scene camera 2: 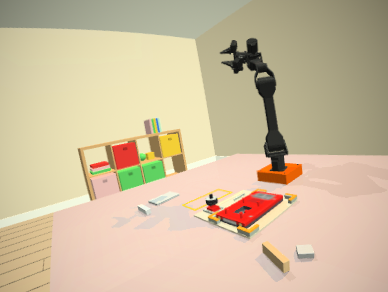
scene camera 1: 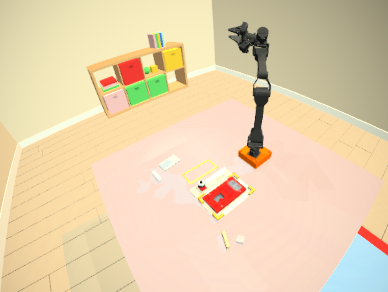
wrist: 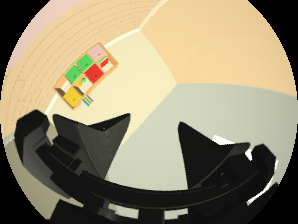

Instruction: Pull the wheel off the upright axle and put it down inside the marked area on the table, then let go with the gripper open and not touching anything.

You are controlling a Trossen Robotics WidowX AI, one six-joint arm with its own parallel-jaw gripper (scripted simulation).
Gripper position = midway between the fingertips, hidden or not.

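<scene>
There is a red board point(scene camera 2: 249, 210) here, though in the wrist view the board is out of frame. My gripper point(wrist: 155, 121) is open, and it holds nothing.
</scene>
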